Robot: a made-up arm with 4 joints. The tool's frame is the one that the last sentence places.
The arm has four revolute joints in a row. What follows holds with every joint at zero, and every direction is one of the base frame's. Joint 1 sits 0.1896 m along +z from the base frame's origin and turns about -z. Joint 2 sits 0.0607 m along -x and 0.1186 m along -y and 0.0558 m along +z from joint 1 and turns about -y. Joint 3 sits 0.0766 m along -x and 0.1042 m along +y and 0.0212 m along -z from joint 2 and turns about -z. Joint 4 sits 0.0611 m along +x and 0.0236 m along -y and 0.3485 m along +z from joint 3 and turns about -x. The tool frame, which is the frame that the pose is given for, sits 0.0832 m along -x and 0.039 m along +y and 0.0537 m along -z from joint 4; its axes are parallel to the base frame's.
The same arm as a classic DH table. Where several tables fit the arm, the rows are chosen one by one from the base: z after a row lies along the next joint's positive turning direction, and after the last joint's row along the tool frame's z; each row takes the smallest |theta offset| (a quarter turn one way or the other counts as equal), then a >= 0, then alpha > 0; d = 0 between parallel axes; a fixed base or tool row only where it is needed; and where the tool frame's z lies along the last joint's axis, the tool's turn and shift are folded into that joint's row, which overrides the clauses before.
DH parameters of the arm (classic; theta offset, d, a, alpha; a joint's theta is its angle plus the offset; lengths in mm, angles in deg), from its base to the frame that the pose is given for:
base (fixed): 0 0 0 180
joint 1: 0 -245.4 -60.7 -90
joint 2: 0 14.4 -76.6 90
joint 3: 90 -327.3 23.6 -90
joint 4: 0 22.1 -39 -90
tool (fixed): 90 -53.7 0 0

